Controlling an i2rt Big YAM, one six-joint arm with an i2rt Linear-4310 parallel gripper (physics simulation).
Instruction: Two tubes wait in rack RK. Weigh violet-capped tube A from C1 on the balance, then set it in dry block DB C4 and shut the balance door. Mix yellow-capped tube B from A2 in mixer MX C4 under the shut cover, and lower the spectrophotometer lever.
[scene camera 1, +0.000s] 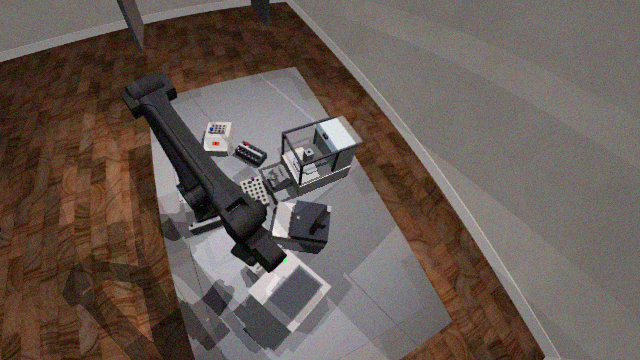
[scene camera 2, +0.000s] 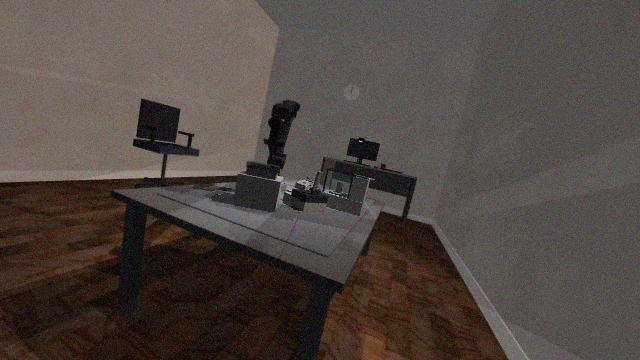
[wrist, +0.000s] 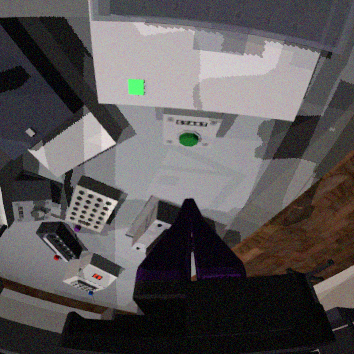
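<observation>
My gripper is shut and empty, its dark fingertips together in the wrist view. The white rack has a violet-capped tube at its corner. No yellow cap can be made out. The glass-sided balance stands beyond the rack; its door state is unclear. A white block with a red display holds a blue-capped item. The white box with a grey top panel lies by the arm's end; its green square is lit.
A dark-topped unit with a black lever-like part stands between the balance and the white box. A black strip rack shows a red cap. A small grey device adjoins the balance. A panel with a green button sits beside the white box.
</observation>
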